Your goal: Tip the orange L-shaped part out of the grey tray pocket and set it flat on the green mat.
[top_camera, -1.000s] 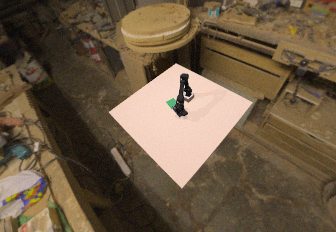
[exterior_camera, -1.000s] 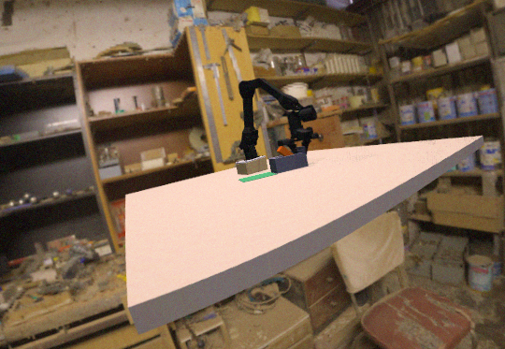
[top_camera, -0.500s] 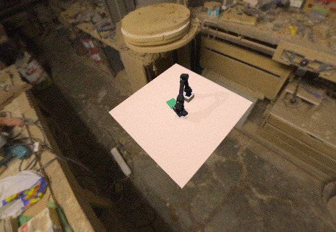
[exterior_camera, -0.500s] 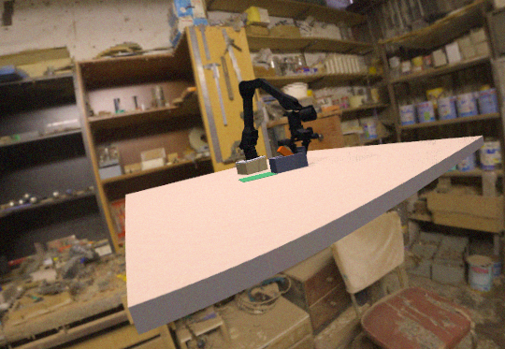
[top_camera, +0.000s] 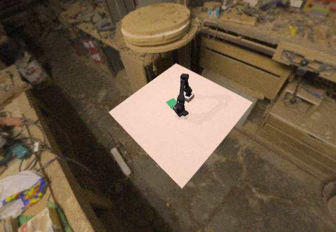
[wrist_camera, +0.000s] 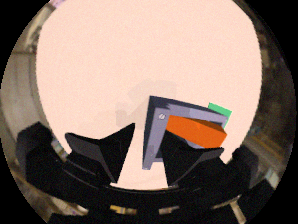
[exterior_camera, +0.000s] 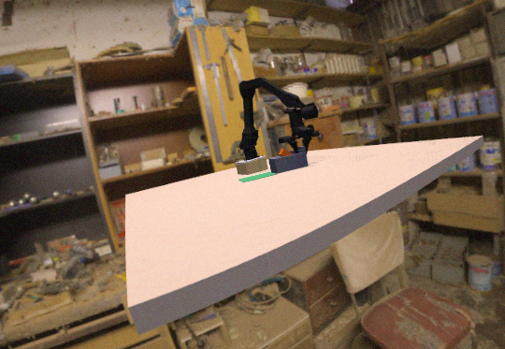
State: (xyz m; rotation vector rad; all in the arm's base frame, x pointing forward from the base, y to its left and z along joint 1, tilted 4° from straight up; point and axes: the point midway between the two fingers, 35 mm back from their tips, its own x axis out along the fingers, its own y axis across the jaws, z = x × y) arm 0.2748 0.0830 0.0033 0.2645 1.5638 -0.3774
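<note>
Now: gripper tip 5 cm to the left of the orange L-shaped part, 2 cm past it and 1 cm above it. The rest, counted from my gripper tip: green mat 21 cm to the right, 9 cm behind, 6 cm below.
</note>
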